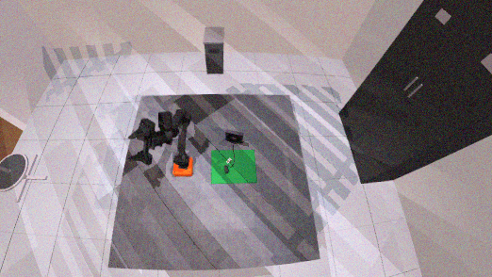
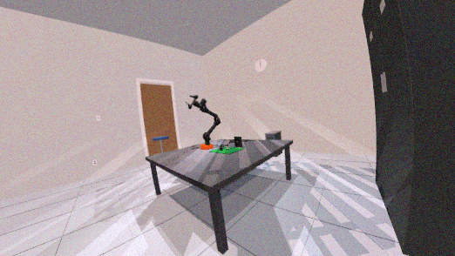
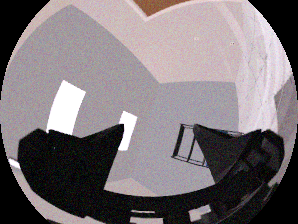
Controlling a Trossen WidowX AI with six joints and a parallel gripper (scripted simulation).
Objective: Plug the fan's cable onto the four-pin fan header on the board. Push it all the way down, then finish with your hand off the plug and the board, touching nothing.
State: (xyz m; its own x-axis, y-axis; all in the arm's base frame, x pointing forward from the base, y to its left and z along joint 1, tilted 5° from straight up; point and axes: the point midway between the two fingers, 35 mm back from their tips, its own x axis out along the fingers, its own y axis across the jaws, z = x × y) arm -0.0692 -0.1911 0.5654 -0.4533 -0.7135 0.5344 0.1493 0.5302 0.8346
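My gripper tip is 63 cm above the fan plug, 33 cm short of it and 18 cm to the right of it. Also, from my gripper tip: green board 66 cm below, 38 cm ahead, 22 cm to the left; white fan header 64 cm below, 35 cm ahead, 25 cm to the left; black square fan 59 cm below, 41 cm to the left, 37 cm ahead.
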